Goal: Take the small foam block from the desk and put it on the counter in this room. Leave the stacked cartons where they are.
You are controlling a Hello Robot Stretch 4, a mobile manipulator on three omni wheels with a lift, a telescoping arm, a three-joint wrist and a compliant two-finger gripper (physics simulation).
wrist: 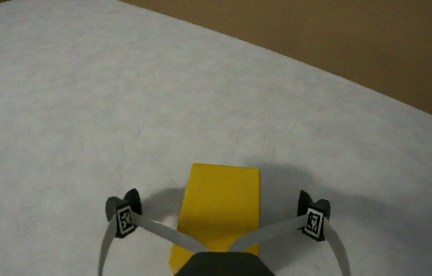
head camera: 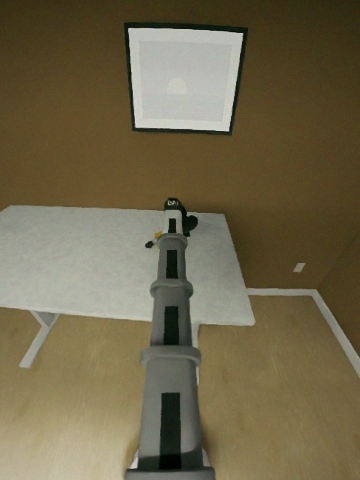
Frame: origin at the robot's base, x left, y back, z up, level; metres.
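Seen in the pictures: hand, tool point: (wrist: 223, 210).
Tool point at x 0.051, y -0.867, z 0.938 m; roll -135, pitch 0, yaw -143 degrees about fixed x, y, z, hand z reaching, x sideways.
Note:
A point is followed by its place in that frame.
The small yellow foam block (head camera: 158, 234) {x 0.070, y -0.866, z 0.968 m} (wrist: 220, 200) {x 0.047, y -0.858, z 0.968 m} lies on the white desk (head camera: 90, 260) {x 0.378, y -0.716, z 0.923 m} (wrist: 125, 100) {x 0.277, y -0.926, z 0.923 m}. In the head camera view most of it is hidden by the arm. In the wrist view it is at the lower middle, its near part hidden by the gripper body and finger bands. My gripper (wrist: 218, 217) {x 0.051, y -0.867, z 0.937 m} is open, one fingertip to the left of the block and the other to the right, with a gap on each side. Neither fingertip touches it. The counter and the stacked cartons do not show in these views.
The brown wall (head camera: 280, 175) {x -0.681, y -1.230, z 1.181 m} (wrist: 370, 45) {x 0.028, y -1.262, z 0.966 m} stands behind the desk, with a framed picture (head camera: 182, 80) {x -0.039, y -1.236, z 1.626 m} on it. The telescoping arm (head camera: 170, 325) {x 0.001, y -0.239, z 1.247 m} reaches across the desk from its front edge. A desk leg (head camera: 37, 345) stands at the left on the wood floor.

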